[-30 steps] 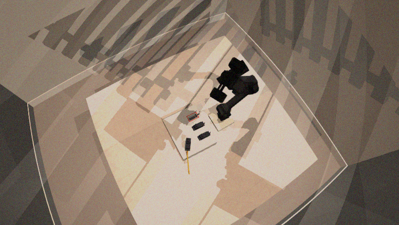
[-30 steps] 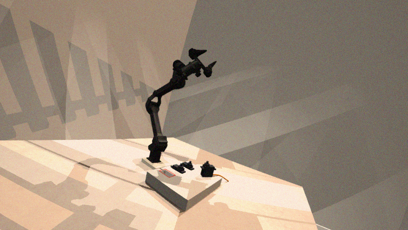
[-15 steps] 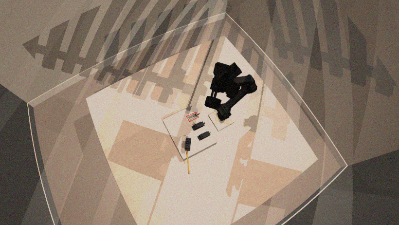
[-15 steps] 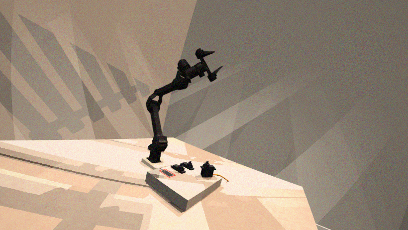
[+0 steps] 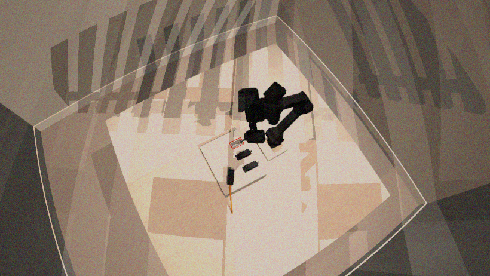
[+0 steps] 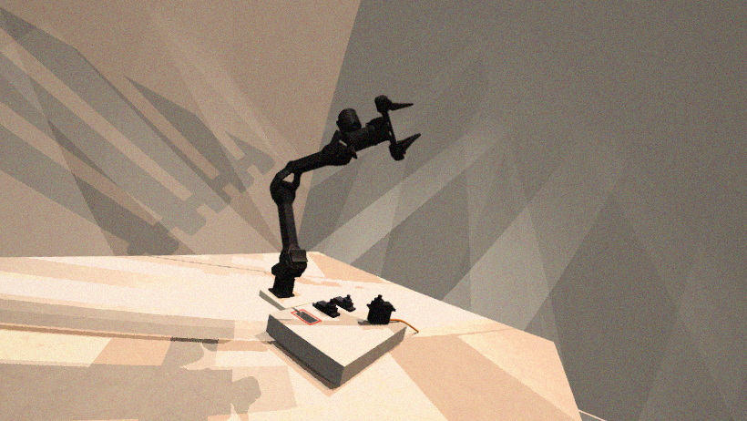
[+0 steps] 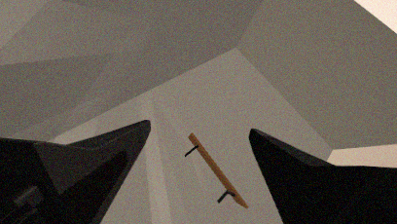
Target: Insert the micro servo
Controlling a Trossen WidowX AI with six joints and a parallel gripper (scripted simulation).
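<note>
Now: the deck 61 cm below my gripper tip, 10 cm to the right of it and 4 cm ahead of it.
</note>
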